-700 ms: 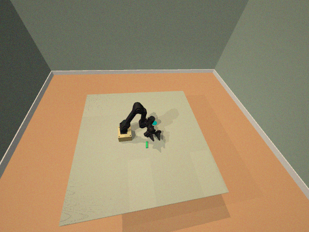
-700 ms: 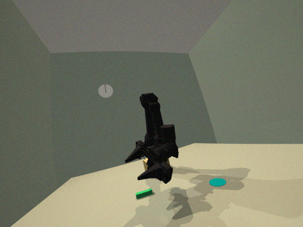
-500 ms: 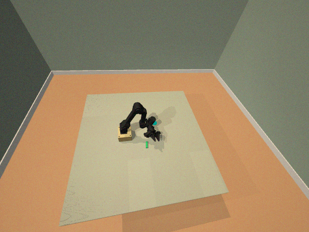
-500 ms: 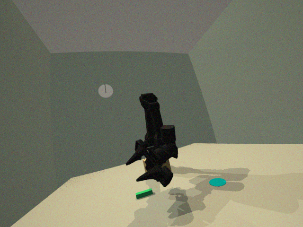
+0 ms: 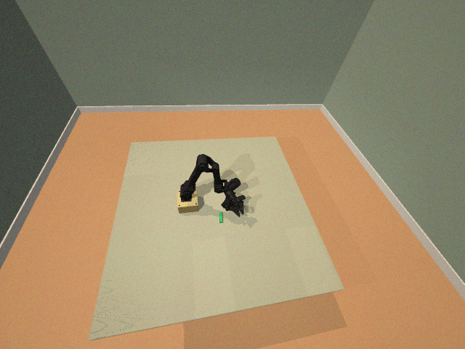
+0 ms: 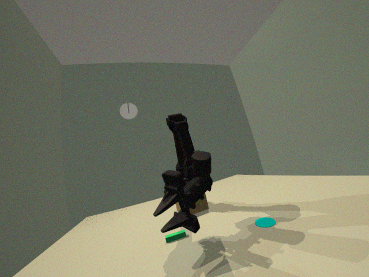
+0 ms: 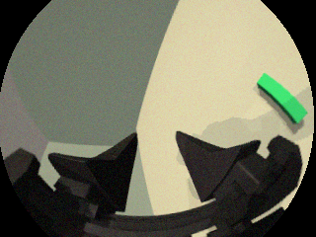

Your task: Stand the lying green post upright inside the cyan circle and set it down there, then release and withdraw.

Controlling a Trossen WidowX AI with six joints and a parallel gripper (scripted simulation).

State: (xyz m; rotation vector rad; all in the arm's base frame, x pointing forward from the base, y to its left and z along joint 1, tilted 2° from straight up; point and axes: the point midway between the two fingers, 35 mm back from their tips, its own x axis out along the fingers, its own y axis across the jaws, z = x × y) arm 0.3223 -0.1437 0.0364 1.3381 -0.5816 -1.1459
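My gripper tip is now 12 cm past the green post, 5 cm to the right of it and 10 cm above it. The rest, counted from my gripper tip: cyan circle (31 cm to the left, 11 cm below).
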